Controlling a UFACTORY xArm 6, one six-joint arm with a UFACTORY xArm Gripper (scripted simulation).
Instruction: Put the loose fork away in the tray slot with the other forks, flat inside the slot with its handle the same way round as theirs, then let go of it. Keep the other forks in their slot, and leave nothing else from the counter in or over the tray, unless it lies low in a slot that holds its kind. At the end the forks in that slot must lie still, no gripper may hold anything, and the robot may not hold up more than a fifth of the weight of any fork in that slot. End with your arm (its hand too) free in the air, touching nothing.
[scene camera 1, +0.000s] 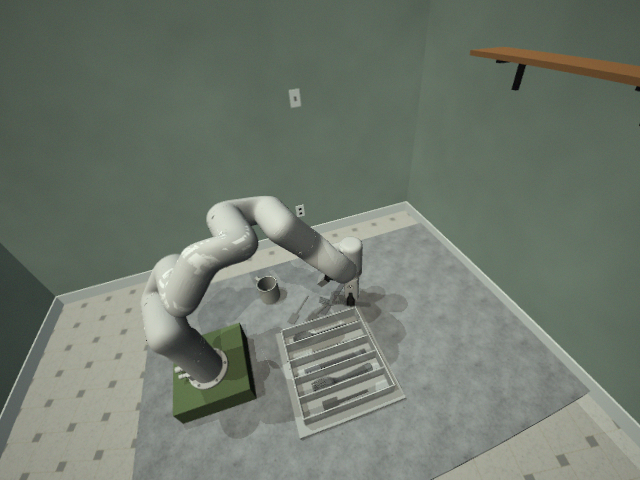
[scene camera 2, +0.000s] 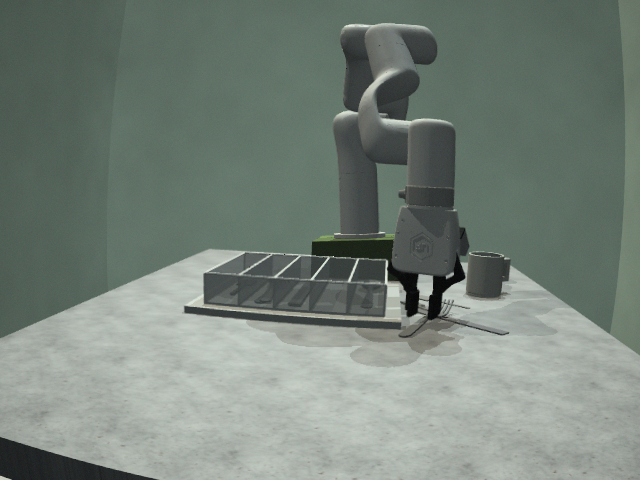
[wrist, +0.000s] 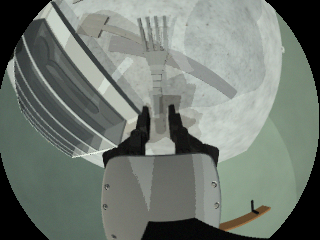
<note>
I see my gripper (scene camera 2: 422, 317), a fork (wrist: 156, 59) and a knife (wrist: 178, 60).
My gripper is seen too in the wrist view (wrist: 158, 112).
</note>
